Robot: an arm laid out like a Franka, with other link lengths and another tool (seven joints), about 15 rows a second.
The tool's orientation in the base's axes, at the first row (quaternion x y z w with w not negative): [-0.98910 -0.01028 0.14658 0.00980]
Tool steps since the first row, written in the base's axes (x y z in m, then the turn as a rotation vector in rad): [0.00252 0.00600 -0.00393 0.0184 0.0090 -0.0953]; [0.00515 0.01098 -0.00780 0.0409 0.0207 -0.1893]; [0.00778 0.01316 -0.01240 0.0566 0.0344 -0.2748]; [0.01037 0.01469 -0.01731 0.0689 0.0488 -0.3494]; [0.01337 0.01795 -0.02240 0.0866 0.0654 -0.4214]
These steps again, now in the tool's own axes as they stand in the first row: [0.00369 -0.00587 0.00313 0.0454 -0.0065 0.0860]; [0.00744 -0.01071 0.00615 0.0945 -0.0157 0.1696]; [0.01134 -0.01274 0.00982 0.1346 -0.0272 0.2471]; [0.01528 -0.01412 0.01379 0.1683 -0.0398 0.3151]; [0.01970 -0.01721 0.01785 0.2065 -0.0544 0.3792]
